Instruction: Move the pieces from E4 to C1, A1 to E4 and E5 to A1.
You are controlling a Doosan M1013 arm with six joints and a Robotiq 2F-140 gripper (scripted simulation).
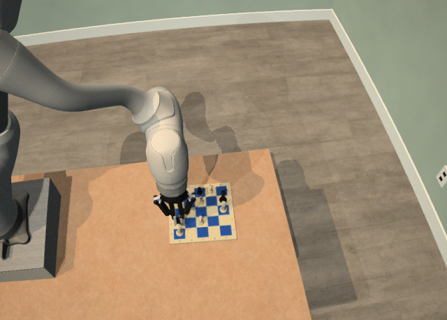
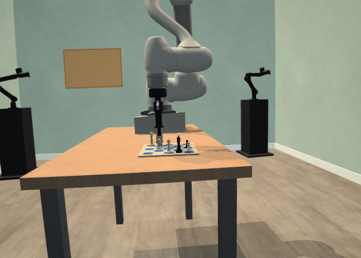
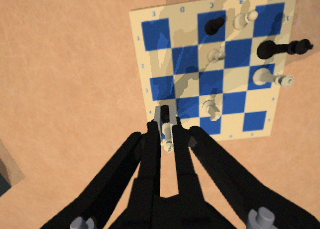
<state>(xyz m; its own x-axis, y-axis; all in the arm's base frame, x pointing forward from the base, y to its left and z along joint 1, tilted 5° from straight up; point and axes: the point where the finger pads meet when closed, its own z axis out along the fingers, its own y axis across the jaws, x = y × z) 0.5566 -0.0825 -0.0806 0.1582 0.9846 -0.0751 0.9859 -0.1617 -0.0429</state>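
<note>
Right now the tall white piece is 30 mm to the right of my hand and 10 mm below it. The rest, counted from my hand: chessboard 80 mm ahead, 30 mm to the left, 50 mm below.
</note>
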